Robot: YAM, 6 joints.
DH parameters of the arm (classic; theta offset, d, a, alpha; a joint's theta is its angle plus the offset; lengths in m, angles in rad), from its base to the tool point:
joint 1: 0 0.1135 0.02 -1.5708
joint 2: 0 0 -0.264 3.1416
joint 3: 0.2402 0 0.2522 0
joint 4: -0.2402 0 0.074 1.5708
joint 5: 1.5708 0 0 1.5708
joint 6: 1.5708 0.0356 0 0
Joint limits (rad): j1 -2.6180..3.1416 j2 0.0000..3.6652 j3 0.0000..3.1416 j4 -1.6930..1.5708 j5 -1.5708..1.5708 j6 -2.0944..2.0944
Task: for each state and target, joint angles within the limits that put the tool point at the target. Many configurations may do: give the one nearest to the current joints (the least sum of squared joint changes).
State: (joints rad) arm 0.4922 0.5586 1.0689 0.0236 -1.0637 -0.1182
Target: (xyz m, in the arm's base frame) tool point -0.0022 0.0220 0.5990
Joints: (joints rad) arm 0.4016 0.7491 1.5652 0.1801 -0.6348 -0.1182
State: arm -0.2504 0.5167 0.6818 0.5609 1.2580 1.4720
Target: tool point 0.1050 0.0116 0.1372
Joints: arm 0.4524 0.5060 0.0000 -0.0095 1.4836 1.4720
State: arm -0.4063 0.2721 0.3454 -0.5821 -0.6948 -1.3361
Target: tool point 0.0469 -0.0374 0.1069
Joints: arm -0.9101 0.2839 0.1163 -1.0168 -0.4067 -1.3361
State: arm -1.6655 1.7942 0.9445 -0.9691 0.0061 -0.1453
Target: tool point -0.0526 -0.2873 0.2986
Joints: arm -1.7498 1.4537 1.2915 -0.9196 0.0170 -0.1453
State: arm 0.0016 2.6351 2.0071 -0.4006 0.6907 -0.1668
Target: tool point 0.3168 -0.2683 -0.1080
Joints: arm -0.6454 2.8382 1.6795 -0.5173 0.7306 -0.1668
